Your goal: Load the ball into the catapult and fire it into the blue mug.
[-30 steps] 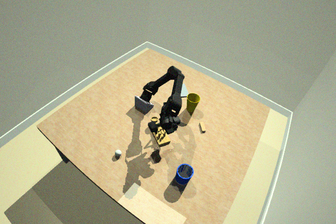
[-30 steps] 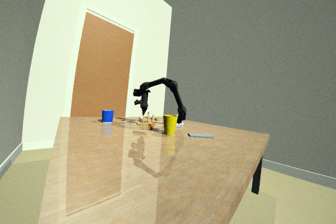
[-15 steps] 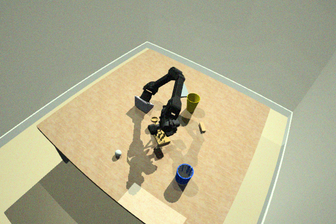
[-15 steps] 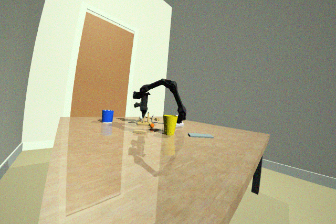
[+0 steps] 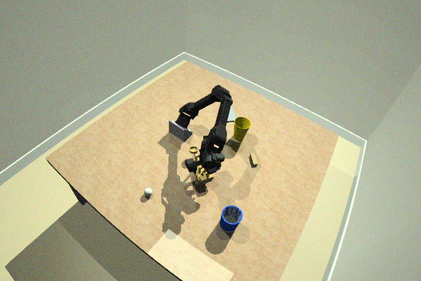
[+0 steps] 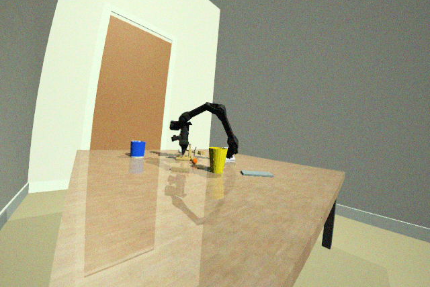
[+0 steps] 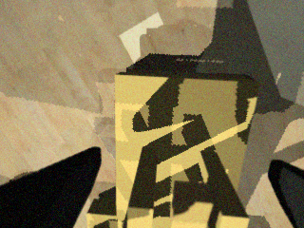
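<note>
Now: gripper tip 150 mm to the right of the orange ball and 20 mm above it. From my gripper tip the other things lie so: wooden catapult 60 mm behind, 50 mm to the left, 20 mm above; then white ball 120 mm behind, 270 mm to the right, 20 mm below; then blue mug 260 mm ahead, 140 mm to the right, 10 mm below.
</note>
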